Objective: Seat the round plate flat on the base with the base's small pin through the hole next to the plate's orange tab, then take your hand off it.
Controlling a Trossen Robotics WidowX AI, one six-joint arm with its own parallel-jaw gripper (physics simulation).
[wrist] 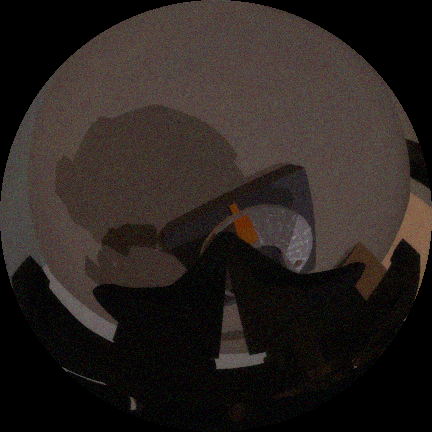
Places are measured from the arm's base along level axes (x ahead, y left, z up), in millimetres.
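Where they show: gripper, between the fingertips: (pixel 224 237).
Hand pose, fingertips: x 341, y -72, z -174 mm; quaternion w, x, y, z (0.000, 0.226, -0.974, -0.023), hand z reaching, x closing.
Each offset is from my fingertips to the top centre of the thing. "spot": to the spot under its first point. Level surfaces: height alone.
The round plate @[dx -44, dy +16, dz +11 mm] (pixel 275 222), grey and speckled, lies over the dark base @[spot: dx -41, dy -52, dz -11 mm] (pixel 300 192) right of the middle in the wrist view. Its orange tab @[dx -8, dy -13, dz +11 mm] (pixel 246 231) points toward a small orange mark @[spot: dx +1, dy -17, dz -10 mm] (pixel 233 209) on the base. A small hole @[spot: dx -89, dy +5, dz -7 mm] (pixel 298 263) shows near the plate's right edge. My gripper (pixel 224 237) is shut with nothing between the fingers. Its tips are at or close over the plate's near left part and hide it; contact is unclear. The small pin and the hole next to the tab cannot be made out, nor whether the plate sits fully flat.
A brown block (pixel 369 275) stands at the lower right, partly behind the gripper. A pale orange surface (pixel 417 220) shows at the far right edge, with a dark object (pixel 419 162) above it. A large shadow falls on the table @[dz -35 mm] (pixel 310 100) left of the base.
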